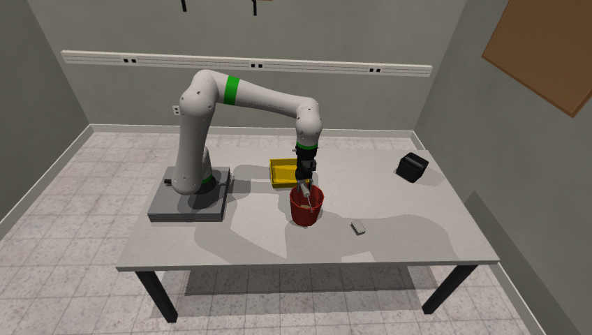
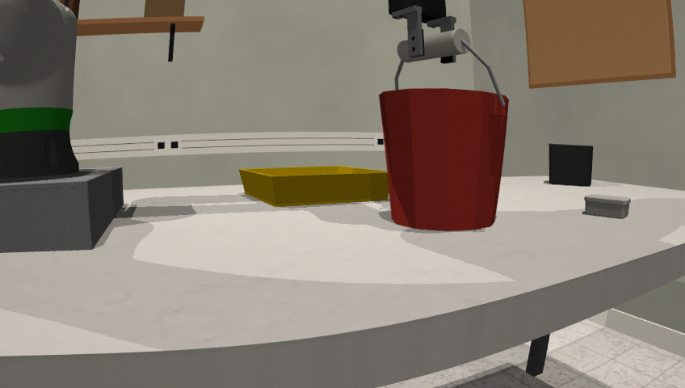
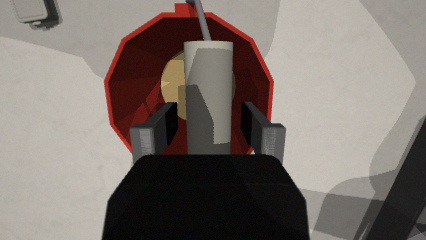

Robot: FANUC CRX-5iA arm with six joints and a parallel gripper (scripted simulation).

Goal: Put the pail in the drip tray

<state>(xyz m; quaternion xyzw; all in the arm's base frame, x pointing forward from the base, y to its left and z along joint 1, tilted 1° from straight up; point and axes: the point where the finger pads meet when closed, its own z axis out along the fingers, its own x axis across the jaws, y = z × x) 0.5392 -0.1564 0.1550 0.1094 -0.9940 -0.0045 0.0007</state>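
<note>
My hand is 1 cm short of the pail handle and 3 cm above it. Round my hand: red pail 1 cm ahead, 9 cm below; then yellow drip tray 6 cm behind, 31 cm to the left, 21 cm below; then small grey box 29 cm ahead, 7 cm to the right, 21 cm below.
</note>
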